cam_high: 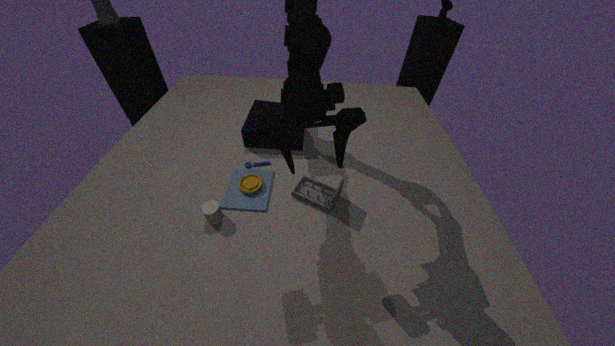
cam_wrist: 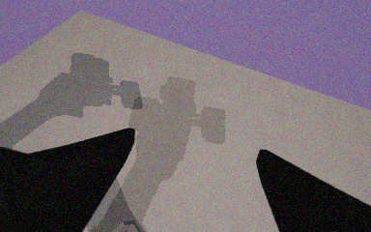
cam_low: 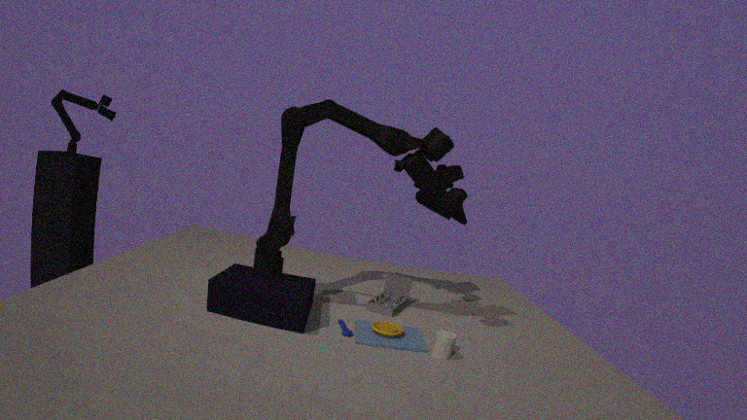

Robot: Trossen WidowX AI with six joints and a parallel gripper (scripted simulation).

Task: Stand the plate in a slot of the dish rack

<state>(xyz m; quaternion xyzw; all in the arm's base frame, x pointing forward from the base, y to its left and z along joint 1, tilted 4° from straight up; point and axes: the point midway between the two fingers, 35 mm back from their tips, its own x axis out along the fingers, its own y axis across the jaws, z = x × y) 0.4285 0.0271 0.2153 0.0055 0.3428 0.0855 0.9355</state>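
The yellow plate lies 250 mm below my gripper tip, 170 mm to the right of it and 170 mm behind it. Round my gripper tip: white cup: 260 mm to the right, 240 mm below, 70 mm behind; then grey dish rack: 240 mm below, 130 mm behind, 30 mm to the left; then blue spoon: 260 mm below, 260 mm behind, 170 mm to the right.
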